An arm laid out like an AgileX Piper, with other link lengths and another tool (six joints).
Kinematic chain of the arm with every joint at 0, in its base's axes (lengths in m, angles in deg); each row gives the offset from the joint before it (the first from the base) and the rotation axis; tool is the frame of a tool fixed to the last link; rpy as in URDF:
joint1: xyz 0 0 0.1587 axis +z
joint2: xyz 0 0 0 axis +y
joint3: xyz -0.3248 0 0.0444 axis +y
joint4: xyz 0.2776 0 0.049 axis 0.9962 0 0.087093
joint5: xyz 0 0 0 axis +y
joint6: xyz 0.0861 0 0.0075 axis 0.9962 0 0.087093
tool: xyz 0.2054 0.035 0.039 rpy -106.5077 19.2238 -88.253
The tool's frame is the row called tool.
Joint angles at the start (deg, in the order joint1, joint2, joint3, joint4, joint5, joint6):
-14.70, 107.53, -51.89, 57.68, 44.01, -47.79
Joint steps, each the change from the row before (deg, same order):
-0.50, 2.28, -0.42, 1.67, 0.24, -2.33
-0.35, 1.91, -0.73, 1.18, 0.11, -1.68
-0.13, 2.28, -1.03, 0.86, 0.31, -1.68
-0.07, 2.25, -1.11, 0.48, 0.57, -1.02
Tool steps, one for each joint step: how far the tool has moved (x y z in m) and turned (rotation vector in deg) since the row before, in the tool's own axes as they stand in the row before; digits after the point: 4 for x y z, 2 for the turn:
0.0054, -0.0051, 0.0069, -0.73, -0.72, 0.11
0.0038, -0.0063, 0.0044, -0.33, -0.48, -0.03
0.0040, -0.0056, 0.0070, -0.78, -0.26, -0.32
0.0039, -0.0043, 0.0076, -1.08, -0.34, -0.05

